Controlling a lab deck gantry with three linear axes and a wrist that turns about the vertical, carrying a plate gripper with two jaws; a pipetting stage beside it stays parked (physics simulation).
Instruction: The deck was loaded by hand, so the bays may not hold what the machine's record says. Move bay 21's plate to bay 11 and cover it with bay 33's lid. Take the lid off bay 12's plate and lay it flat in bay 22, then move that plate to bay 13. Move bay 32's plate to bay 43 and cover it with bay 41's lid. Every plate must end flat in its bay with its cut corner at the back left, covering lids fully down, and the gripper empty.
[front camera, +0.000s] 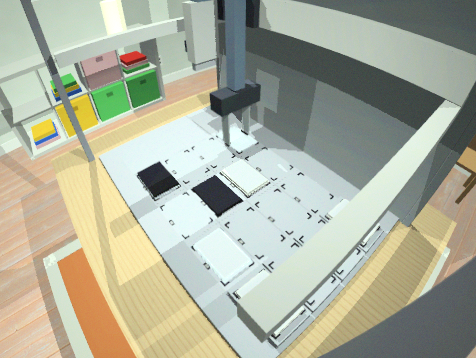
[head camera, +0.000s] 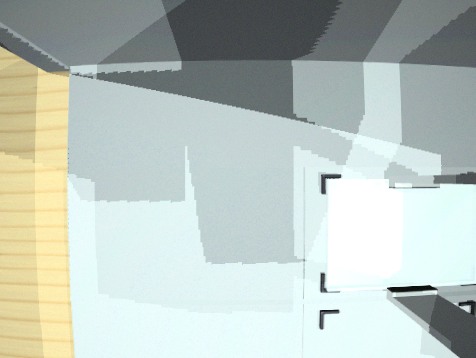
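Where they show: gripper, fingertip midpoint: (front camera: 236, 137) (head camera: 410, 237); robot's base, origin of the base link: (front camera: 137, 176).
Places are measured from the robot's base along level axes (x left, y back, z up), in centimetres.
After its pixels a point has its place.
Note:
My gripper (front camera: 236, 139) @(x 36.1, y -6.4, z 1.0 cm) (head camera: 413, 237) @(x 36.1, y -6.4, z 1.0 cm) is down at bay 41 with a jaw against each long side of a flat white lid (front camera: 242, 142) @(x 36.2, y -9.7, z 0.8 cm) (head camera: 362, 235) @(x 36.4, y -2.7, z 0.8 cm); it looks shut on it. The lid lies level inside the bay marks. In the front view, a black covered plate (front camera: 158, 178) @(x 4.5, y -7.1, z 1.6 cm) sits in bay 11 at the left. A black lid (front camera: 217, 195) @(x 14.8, y -23.6, z 0.8 cm) lies flat in bay 22. A cream-white plate (front camera: 245, 176) @(x 25.5, y -23.5, z 1.4 cm) sits in bay 32. A white plate (front camera: 223, 255) @(x 4.1, y -40.1, z 1.4 cm) sits in bay 13. Cut corners are too small to tell.
A pale beam (front camera: 350, 220) @(x 3.3, y -61.9, z 40.0 cm) crosses in front of the deck's right part and hides some bays. More white pieces (front camera: 251, 283) @(x 4.0, y -50.1, z 2.9 cm) (front camera: 339, 208) @(x 36.2, y -50.6, z 2.9 cm) show beside it. A grey wall (front camera: 325, 125) @(x 49.9, y -32.3, z 14.3 cm) stands behind the deck. A thin grey post (front camera: 65, 95) @(x -9.8, y 20.7, z 26.0 cm) stands at the left.

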